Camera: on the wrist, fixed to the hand. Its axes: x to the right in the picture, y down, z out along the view.
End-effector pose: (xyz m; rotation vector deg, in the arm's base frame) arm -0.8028 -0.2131 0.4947 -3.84 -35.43 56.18
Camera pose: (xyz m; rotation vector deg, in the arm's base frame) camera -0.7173 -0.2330 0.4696 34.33 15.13 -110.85
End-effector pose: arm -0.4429 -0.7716 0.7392 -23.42 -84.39 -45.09
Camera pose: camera -0.4462 -0.8618 0.7257 -113.57 16.75 103.53
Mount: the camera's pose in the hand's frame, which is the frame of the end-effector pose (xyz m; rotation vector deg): 0.0069 -0.0678 -0.0607 7.24 27.41 -175.14
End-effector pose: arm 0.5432 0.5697 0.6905 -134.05 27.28 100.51
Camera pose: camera 0.6237 0.6119 0.6981 -35.07 -97.94 -27.04
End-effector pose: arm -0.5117 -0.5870 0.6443 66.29 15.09 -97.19
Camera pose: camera -0.5334 -0.5213 0.5848 -4.12 -66.72 56.97
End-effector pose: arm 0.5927 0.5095 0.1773 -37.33 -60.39 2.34
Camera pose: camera 0.6274 0.4277 0.1980 85.23 -31.02 -138.47
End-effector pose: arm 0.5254 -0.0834 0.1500 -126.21 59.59 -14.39
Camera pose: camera 0.5450 -0.0882 0.2390 64.58 130.57 81.31
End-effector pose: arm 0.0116 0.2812 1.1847 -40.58 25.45 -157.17
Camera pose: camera -0.0374 0.3546 1.1613 0.58 29.83 23.35
